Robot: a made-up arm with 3 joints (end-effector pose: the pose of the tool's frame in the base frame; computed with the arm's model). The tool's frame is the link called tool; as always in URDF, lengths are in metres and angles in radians.
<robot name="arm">
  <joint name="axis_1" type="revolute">
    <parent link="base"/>
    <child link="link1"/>
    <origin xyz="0 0 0.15" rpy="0 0 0"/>
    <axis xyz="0 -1 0"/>
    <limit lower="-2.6" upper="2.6"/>
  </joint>
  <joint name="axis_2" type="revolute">
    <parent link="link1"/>
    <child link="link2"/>
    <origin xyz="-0.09 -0.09 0.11" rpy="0 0 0"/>
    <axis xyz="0 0 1"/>
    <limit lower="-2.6" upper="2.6"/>
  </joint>
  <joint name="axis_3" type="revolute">
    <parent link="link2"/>
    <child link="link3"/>
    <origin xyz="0.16 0.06 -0.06" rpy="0 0 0"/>
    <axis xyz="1 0 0"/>
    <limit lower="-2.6" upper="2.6"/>
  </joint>
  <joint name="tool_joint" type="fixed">
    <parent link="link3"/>
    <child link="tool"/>
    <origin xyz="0.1 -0.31 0.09" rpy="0 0 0"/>
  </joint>
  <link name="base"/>
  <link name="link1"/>
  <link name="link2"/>
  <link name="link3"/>
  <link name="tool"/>
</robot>
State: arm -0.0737 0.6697 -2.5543
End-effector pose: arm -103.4 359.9 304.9 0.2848 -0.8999 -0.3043 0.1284
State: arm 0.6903 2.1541 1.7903
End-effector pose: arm -32.0 105.2 -229.4 0.5114 0.1617 0.5463 0.6433
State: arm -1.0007 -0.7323 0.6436
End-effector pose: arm -85.4 -443.8 164.6 0.8315 0.0962 0.3256 -0.4397
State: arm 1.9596 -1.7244 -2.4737
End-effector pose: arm -243.9 -401.9 293.4 0.7145 -0.1359 0.2226 -0.6492
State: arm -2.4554 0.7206 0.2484
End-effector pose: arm -176.9 -115.8 -73.8 0.2713 0.3684 0.8892 0.0085
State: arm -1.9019 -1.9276 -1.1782
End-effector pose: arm 402.0 -342.2 178.7 0.0960 0.7400 -0.6511 0.1387
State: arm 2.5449 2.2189 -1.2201
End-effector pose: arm 20.3 94.3 -313.6 0.3831 0.7765 0.4995 0.0280
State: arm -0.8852 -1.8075 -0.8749
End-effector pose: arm 129.1 -326.4 538.1 0.3639 -0.5416 0.5408 -0.5308
